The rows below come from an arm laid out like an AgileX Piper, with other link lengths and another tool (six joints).
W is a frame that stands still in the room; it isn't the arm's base.
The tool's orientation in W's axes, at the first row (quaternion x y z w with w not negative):
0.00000, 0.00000, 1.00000, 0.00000
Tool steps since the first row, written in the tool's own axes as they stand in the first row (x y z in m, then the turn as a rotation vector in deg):
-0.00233, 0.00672, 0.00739, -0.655, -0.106, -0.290
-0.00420, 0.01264, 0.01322, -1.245, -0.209, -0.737
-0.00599, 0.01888, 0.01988, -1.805, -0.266, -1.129
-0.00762, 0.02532, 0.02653, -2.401, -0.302, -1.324
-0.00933, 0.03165, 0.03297, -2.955, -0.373, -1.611
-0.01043, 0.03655, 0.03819, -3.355, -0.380, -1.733
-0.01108, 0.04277, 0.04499, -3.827, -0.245, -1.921
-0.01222, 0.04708, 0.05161, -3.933, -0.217, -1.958
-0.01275, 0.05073, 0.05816, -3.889, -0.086, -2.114
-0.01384, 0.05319, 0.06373, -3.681, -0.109, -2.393
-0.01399, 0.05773, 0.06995, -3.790, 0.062, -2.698
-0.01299, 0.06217, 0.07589, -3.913, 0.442, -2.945
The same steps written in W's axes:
0.00233, -0.00672, 0.00739, 0.655, 0.106, -0.290
0.00420, -0.01264, 0.01322, 1.245, 0.209, -0.737
0.00599, -0.01888, 0.01988, 1.805, 0.266, -1.129
0.00762, -0.02532, 0.02653, 2.401, 0.302, -1.324
0.00933, -0.03165, 0.03297, 2.955, 0.373, -1.611
0.01043, -0.03655, 0.03819, 3.355, 0.380, -1.733
0.01108, -0.04277, 0.04499, 3.827, 0.245, -1.921
0.01222, -0.04708, 0.05161, 3.933, 0.217, -1.958
0.01275, -0.05073, 0.05816, 3.889, 0.086, -2.114
0.01384, -0.05319, 0.06373, 3.681, 0.109, -2.393
0.01399, -0.05773, 0.06995, 3.790, -0.062, -2.698
0.01299, -0.06217, 0.07589, 3.913, -0.442, -2.945

